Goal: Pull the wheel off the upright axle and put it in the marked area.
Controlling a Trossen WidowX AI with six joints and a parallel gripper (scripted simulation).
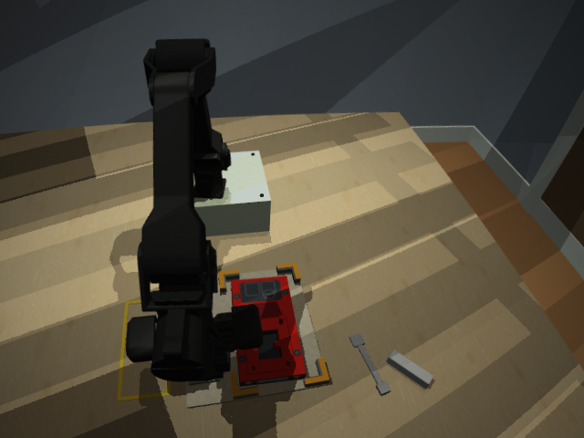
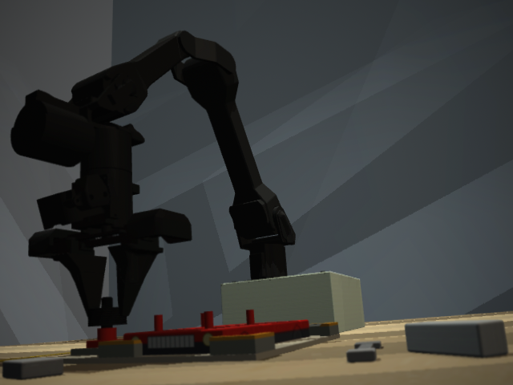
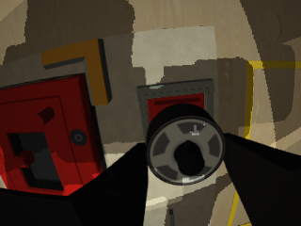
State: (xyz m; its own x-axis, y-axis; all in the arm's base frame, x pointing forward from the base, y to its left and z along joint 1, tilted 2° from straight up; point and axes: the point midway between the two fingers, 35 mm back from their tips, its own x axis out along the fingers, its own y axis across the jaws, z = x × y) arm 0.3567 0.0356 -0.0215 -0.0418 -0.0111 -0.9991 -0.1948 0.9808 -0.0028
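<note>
Now: the black axle 1 cm below my gripper tip. Round my gripper tip: dark wheel (right at my gripper tip); grey wrench-like bar (2 cm behind, 28 cm to the left, 4 cm below).
</note>
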